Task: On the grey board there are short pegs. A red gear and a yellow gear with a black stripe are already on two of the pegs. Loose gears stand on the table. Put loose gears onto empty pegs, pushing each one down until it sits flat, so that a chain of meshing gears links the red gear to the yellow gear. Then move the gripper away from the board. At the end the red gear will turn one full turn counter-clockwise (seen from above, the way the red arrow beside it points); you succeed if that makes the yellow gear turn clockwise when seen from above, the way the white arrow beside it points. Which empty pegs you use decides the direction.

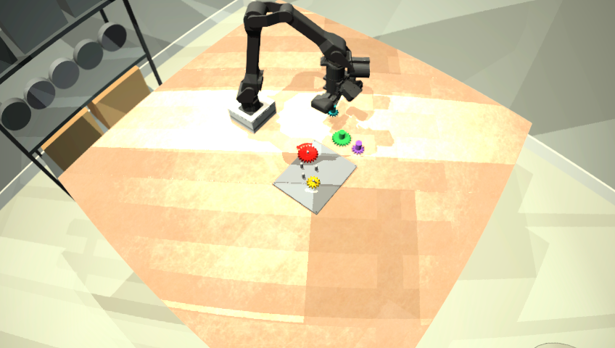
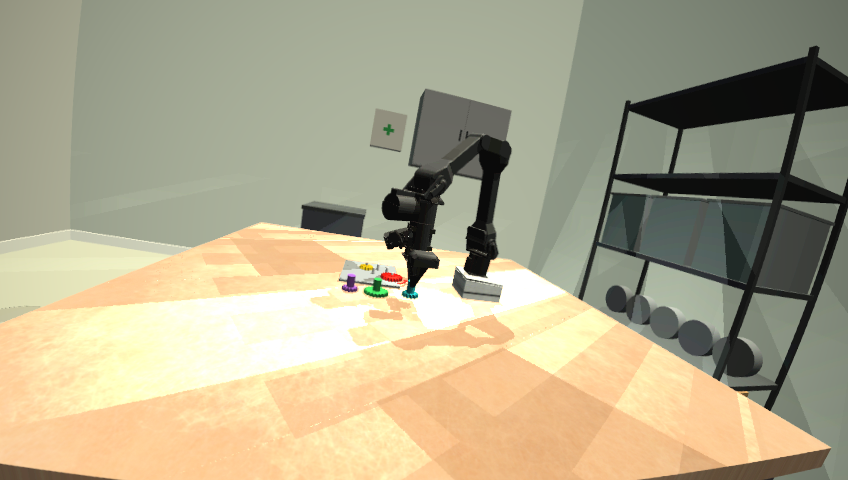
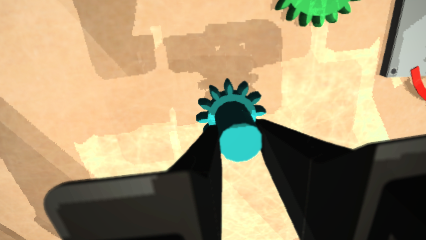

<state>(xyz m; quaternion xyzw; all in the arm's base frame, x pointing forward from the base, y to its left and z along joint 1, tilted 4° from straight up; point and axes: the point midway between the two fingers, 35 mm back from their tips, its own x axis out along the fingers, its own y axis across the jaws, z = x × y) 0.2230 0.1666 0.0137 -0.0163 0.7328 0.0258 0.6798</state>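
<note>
Now: the red gear 30 mm ahead of my gripper tip, 180 mm to the right of it and 40 mm below it. Also, from my gripper tip: green gear 80 mm ahead, 60 mm to the right, 40 mm below; then purple gear 140 mm ahead, 60 mm to the right, 40 mm below; then teal gear 10 mm below.
</note>
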